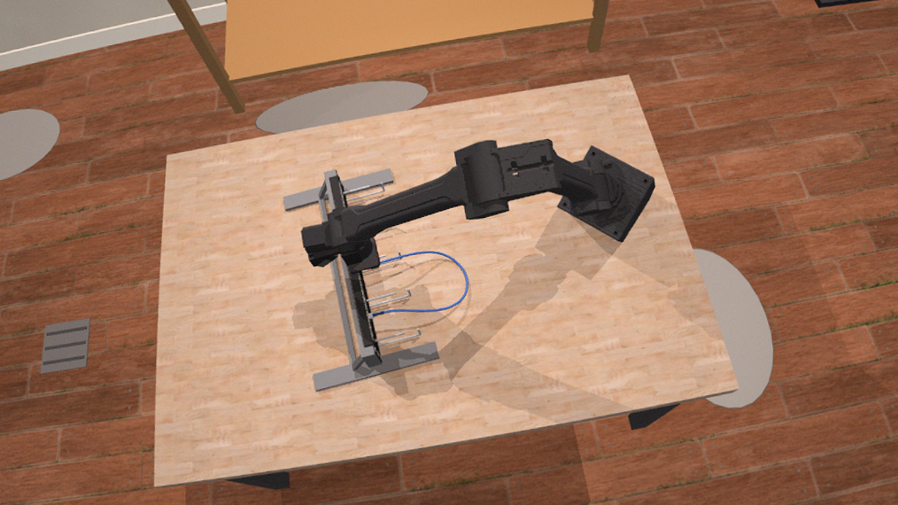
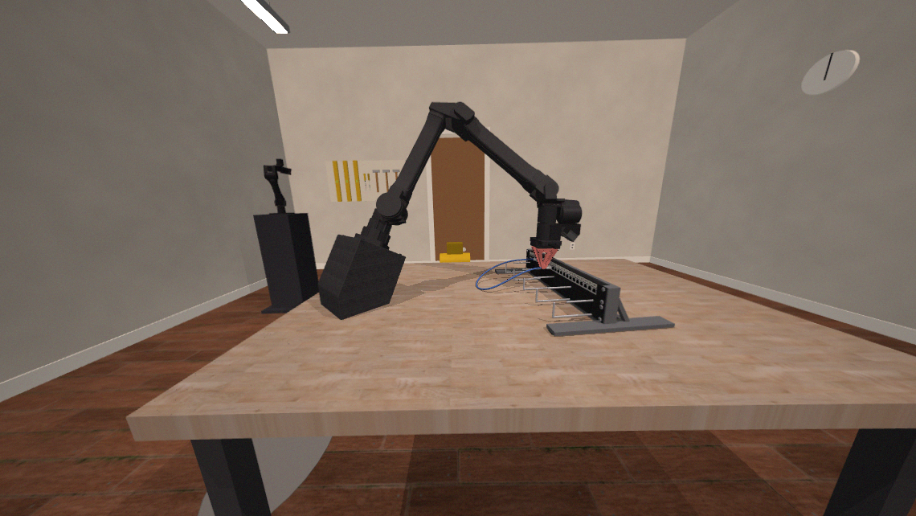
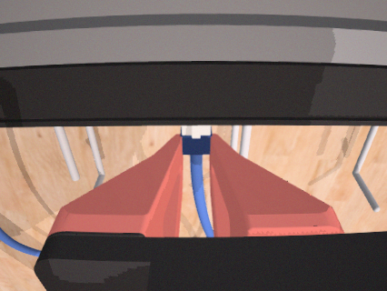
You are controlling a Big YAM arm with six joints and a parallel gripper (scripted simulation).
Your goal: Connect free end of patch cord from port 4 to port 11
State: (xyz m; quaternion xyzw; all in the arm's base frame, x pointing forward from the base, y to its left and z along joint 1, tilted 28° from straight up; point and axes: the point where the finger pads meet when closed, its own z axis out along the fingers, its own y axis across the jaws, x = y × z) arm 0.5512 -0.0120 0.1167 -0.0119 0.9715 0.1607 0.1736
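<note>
The white plug lies 20 mm ahead of my hand.
</note>
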